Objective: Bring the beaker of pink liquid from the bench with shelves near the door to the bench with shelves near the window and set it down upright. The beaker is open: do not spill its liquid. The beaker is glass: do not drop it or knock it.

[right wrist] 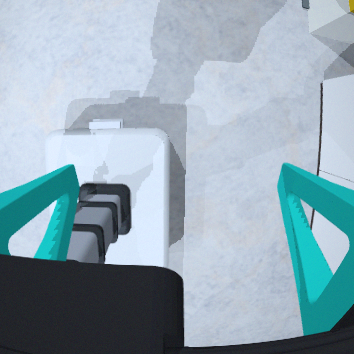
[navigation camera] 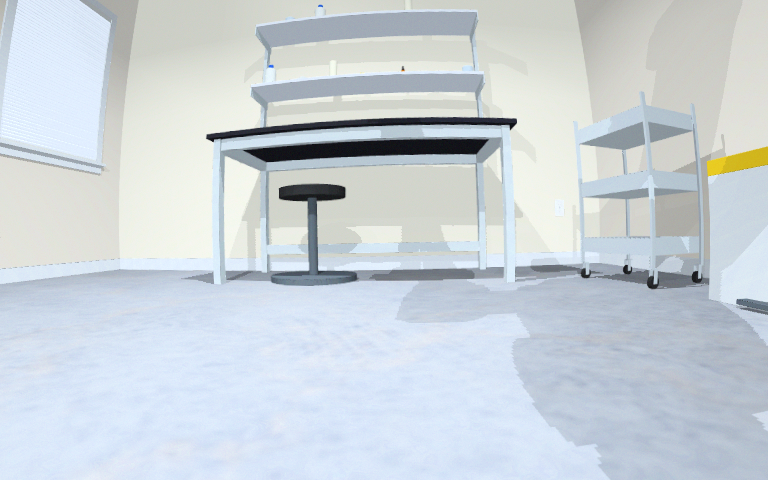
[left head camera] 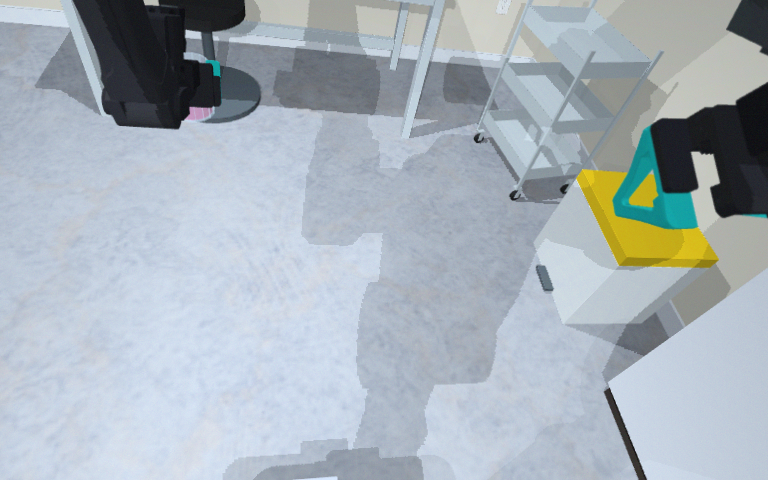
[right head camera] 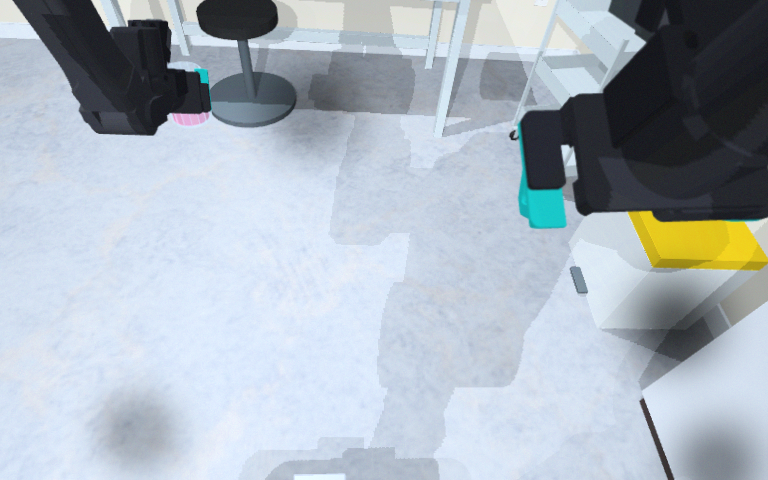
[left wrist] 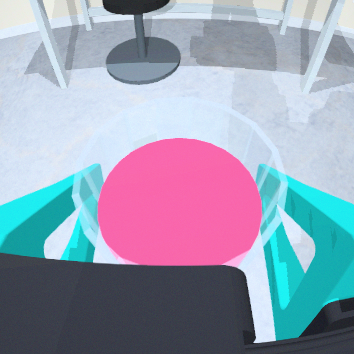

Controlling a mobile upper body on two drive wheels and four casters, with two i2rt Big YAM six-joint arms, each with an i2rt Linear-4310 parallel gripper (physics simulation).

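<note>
The glass beaker of pink liquid (left head camera: 199, 114) (right head camera: 190, 118) (left wrist: 180, 205) is held upright above the floor, its liquid inside the rim. My left gripper (left head camera: 205, 84) (right head camera: 195, 90) (left wrist: 179, 175) is shut on it, one teal finger on each side. My right gripper (left head camera: 705, 198) (right wrist: 177, 174) is open and empty. A bench with shelves (navigation camera: 218, 226) stands ahead in the navigation view, with a black top and a window on the wall to its left. Its leg shows in the left head view (left head camera: 421, 73) and right head view (right head camera: 451, 67). The door does not show.
A round black stool (navigation camera: 311, 192) (right head camera: 237, 16) (left wrist: 142, 65) stands at the bench's left part. A three-shelf cart (navigation camera: 650, 226) (left head camera: 617, 69) stands right of the bench. A white cabinet with a yellow top (left head camera: 668, 249) (navigation camera: 736, 226) is farther right. Bottles stand on the bench's shelves.
</note>
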